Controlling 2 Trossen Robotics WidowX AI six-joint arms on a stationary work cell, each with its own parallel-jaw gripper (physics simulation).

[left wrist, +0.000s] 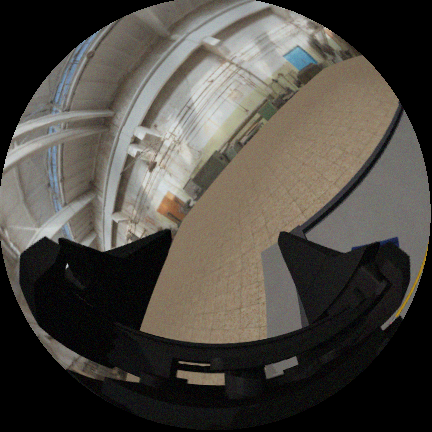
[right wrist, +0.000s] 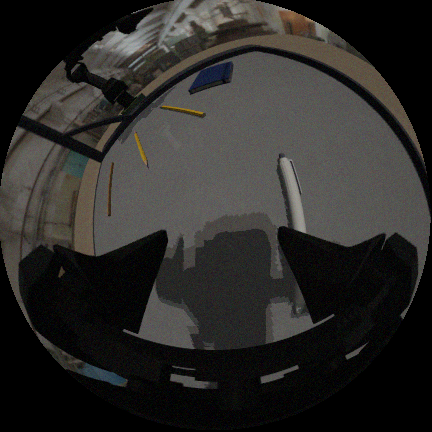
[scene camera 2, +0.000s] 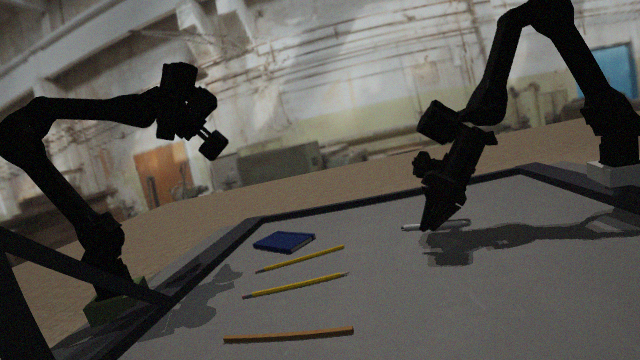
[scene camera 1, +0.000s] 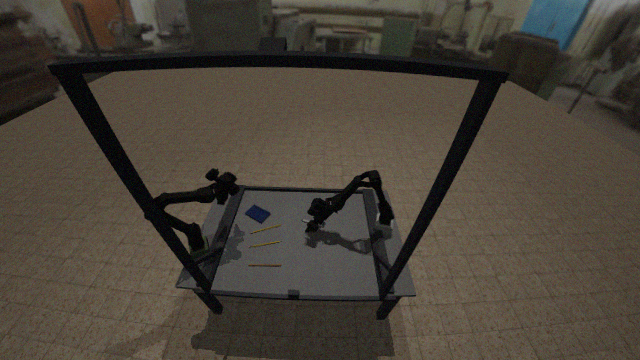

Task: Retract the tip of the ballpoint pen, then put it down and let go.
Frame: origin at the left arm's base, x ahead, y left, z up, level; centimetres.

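Seen in the pictures: left gripper, fingertip midpoint: [left wrist: 226, 236] [scene camera 2: 202, 130]; right gripper, fingertip midpoint: [right wrist: 223, 234] [scene camera 2: 426, 230] [scene camera 1: 308, 228]; left arm's base, origin of the base link: [right wrist: 129, 102] [scene camera 1: 198, 245]; right arm's base, origin of the base link: [scene camera 2: 620, 162] [scene camera 1: 384, 220].
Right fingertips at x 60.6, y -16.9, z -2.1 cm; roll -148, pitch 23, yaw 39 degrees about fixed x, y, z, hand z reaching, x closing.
Observation:
Pixels of each thing's middle, then the offset from my right fingertips to it. Level surfaces: height alone.
- pale grey-white ballpoint pen, body centre: [right wrist: 300, 235] [scene camera 2: 434, 225] [scene camera 1: 312, 223] dx +5.0, dy +3.3, dz -1.4 cm
- blue notebook, body centre: [scene camera 2: 283, 241] [right wrist: 212, 74] [scene camera 1: 257, 213] dx -22.5, dy +26.5, dz -1.3 cm
- orange-brown stick, body centre: [scene camera 2: 284, 336] [right wrist: 109, 184] dx -31.0, dy -9.3, dz -1.6 cm
- table, its level: dz -1.9 cm
A pale grey-white ballpoint pen [scene camera 1: 305, 220] [scene camera 2: 457, 224] [right wrist: 292, 192] lies flat on the grey table. In the right wrist view its dark button end points up and its clip is on the right side. The right-hand finger covers its middle, and whether the writing tip is out cannot be made out. My right gripper [scene camera 1: 310, 228] [right wrist: 223, 234] is open and empty, low over the table, with the pen under its right-hand finger in the wrist view. My left gripper [scene camera 2: 190, 133] [left wrist: 226, 236] is open and empty, raised high beyond the table's left side.
A blue notebook [scene camera 1: 258, 214] [scene camera 2: 284, 241] [right wrist: 212, 77] lies at the back left. Two yellow pencils [scene camera 2: 300, 259] [scene camera 2: 296, 285] and an orange-brown stick [scene camera 2: 288, 334] lie in front of it. A dark frame [scene camera 1: 280, 60] stands around the table [scene camera 1: 330, 275].

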